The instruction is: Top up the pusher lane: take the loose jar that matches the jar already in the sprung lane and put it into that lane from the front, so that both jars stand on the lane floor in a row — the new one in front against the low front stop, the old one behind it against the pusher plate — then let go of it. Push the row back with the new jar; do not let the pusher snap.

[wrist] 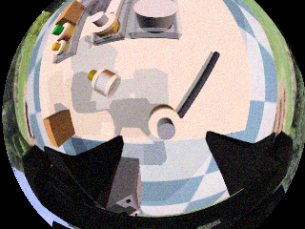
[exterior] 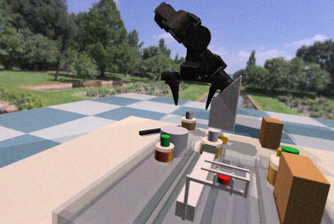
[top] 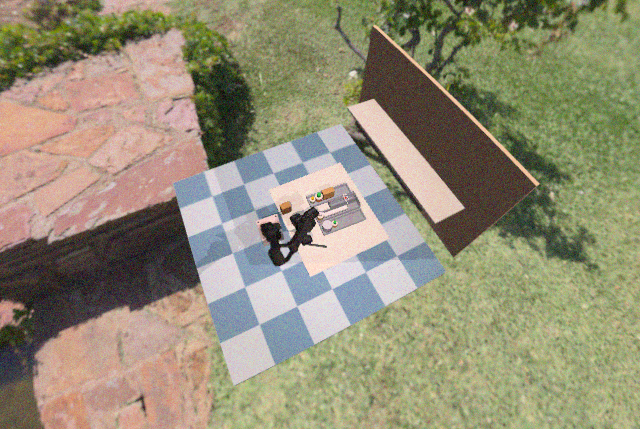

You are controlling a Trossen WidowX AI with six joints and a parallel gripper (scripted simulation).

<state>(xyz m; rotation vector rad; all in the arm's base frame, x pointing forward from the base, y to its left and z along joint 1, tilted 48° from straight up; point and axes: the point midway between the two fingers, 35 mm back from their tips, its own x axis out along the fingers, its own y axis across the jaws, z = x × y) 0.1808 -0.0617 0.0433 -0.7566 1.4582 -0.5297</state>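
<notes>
The grey cylinder lies 170 mm ahead of my gripper tip, 20 mm to the left of it and 50 mm below it. From my gripper tip the other things lie so: black rod (70 mm ahead, 60 mm to the right, 70 mm below).
</notes>
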